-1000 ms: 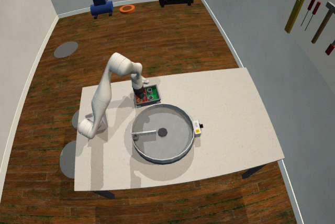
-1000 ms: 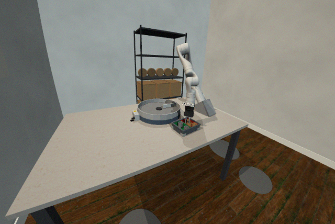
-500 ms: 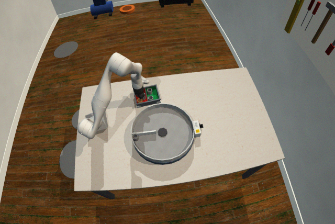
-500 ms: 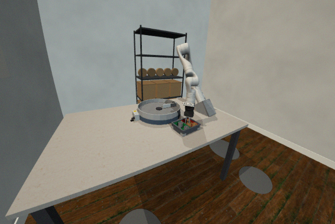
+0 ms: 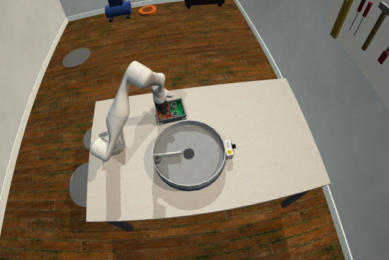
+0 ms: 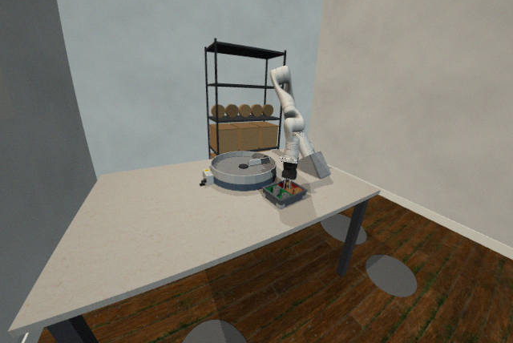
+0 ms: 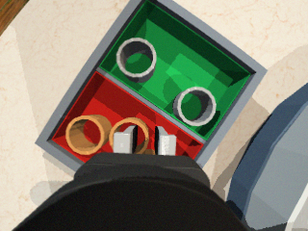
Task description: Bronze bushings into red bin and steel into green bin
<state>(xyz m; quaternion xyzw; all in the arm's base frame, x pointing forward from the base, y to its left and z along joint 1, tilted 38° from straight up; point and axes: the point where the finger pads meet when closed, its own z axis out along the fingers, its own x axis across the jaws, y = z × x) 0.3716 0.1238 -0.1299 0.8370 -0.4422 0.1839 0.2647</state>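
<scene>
Now: the bin 30 mm ahead of my hand, 10 mm to the left of it and 20 mm below it. From my hand the other things lie so: grey turntable: 80 mm ahead, 330 mm to the right, 10 mm above.
</scene>
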